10 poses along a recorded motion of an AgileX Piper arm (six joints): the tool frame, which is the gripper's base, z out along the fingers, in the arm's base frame.
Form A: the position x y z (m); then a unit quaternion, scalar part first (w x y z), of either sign.
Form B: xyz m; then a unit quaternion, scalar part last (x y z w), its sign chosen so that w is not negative. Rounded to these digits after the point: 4 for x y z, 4 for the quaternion.
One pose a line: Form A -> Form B
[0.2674, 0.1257, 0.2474, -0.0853, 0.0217, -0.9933, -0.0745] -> [0.2674, 0.1257, 0.2474, -0.0217, 0.9933, 0.0745, 0.0853]
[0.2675, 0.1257, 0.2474, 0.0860, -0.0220, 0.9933, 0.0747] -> [0.2675, 0.1257, 0.2474, -0.0220, 0.9933, 0.0747, 0.0860]
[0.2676, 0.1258, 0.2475, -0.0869, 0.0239, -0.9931, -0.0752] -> [0.2676, 0.1258, 0.2475, -0.0239, 0.9931, 0.0752, 0.0869]
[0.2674, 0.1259, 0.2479, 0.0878, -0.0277, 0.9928, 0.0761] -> [0.2674, 0.1259, 0.2479, -0.0277, 0.9928, 0.0761, 0.0878]
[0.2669, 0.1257, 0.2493, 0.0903, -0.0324, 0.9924, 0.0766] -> [0.2669, 0.1257, 0.2493, -0.0324, 0.9924, 0.0766, 0.0903]
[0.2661, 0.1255, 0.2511, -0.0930, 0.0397, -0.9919, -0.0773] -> [0.2661, 0.1255, 0.2511, -0.0397, 0.9919, 0.0773, 0.0930]
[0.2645, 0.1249, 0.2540, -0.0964, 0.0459, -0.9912, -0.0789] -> [0.2645, 0.1249, 0.2540, -0.0459, 0.9912, 0.0789, 0.0964]
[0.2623, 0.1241, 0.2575, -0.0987, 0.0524, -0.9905, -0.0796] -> [0.2623, 0.1241, 0.2575, -0.0524, 0.9905, 0.0796, 0.0987]
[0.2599, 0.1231, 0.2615, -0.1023, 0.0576, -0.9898, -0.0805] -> [0.2599, 0.1231, 0.2615, -0.0576, 0.9898, 0.0805, 0.1023]
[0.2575, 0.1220, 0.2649, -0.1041, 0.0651, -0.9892, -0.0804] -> [0.2575, 0.1220, 0.2649, -0.0651, 0.9892, 0.0804, 0.1041]
